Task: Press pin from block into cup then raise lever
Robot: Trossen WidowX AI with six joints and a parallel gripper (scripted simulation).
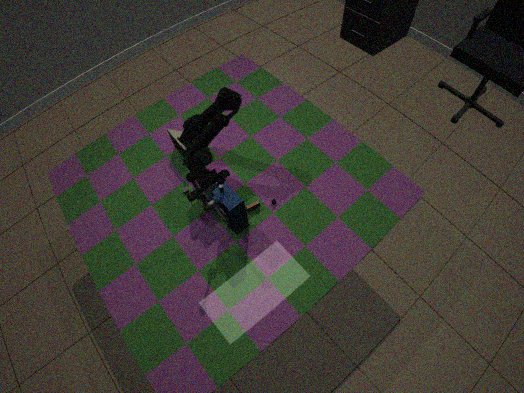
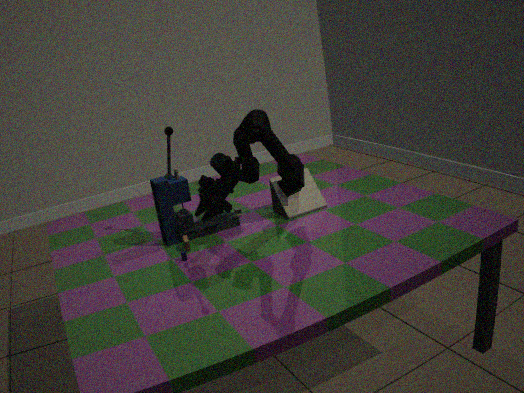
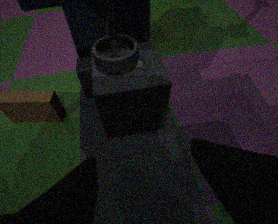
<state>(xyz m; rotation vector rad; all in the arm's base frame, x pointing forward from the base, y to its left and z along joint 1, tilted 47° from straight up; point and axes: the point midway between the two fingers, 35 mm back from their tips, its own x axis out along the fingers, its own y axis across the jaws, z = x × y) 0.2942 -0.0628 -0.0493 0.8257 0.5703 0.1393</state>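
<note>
Now: gripper tip 40 mm short of the thin lever, 60 mm to the left of it and 220 mm below it. Round my gripper tip: small purple piece (140 mm ahead, 160 mm to the left, 40 mm below); small tan piece (90 mm ahead, 90 mm to the left, 30 mm below).
</note>
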